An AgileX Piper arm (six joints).
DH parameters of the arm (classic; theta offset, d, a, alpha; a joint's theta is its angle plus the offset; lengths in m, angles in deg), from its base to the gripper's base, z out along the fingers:
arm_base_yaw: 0 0.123 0 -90
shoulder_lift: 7.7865 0 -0.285 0
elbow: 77.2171 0 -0.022 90
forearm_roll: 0 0.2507 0 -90
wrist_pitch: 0 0 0 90
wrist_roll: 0 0.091 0 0
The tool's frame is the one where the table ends.
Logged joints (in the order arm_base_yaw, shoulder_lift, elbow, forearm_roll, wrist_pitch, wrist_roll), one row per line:
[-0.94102 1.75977 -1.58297 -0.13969 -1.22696 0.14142]
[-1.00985 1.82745 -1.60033 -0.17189 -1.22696 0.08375]
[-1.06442 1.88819 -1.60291 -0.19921 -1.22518 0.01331]
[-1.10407 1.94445 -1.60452 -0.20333 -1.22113 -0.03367]
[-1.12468 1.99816 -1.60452 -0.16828 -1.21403 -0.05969]
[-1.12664 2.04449 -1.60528 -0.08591 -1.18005 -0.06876]
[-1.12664 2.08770 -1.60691 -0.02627 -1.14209 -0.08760]
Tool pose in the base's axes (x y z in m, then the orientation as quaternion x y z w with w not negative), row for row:
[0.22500 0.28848 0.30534 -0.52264 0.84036 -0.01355 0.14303]
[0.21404 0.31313 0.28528 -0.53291 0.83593 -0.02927 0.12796]
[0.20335 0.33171 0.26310 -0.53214 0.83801 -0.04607 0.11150]
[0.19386 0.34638 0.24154 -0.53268 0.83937 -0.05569 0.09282]
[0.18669 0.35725 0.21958 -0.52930 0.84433 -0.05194 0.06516]
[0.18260 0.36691 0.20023 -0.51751 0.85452 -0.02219 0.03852]
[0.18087 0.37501 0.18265 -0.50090 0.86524 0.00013 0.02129]
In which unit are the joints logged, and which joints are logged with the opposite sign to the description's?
The joints are logged in radians. Opposite sign: arm_base_yaw, wrist_pitch, wrist_roll.
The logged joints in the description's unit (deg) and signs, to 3 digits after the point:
[53.916 100.827 -90.698 -8.004 70.300 -8.103]
[57.860 104.705 -91.692 -9.849 70.300 -4.799]
[60.987 108.185 -91.840 -11.414 70.198 -0.763]
[63.259 111.409 -91.932 -11.650 69.966 1.929]
[64.439 114.486 -91.932 -9.642 69.559 3.420]
[64.552 117.141 -91.976 -4.922 67.612 3.940]
[64.552 119.616 -92.069 -1.505 65.437 5.019]

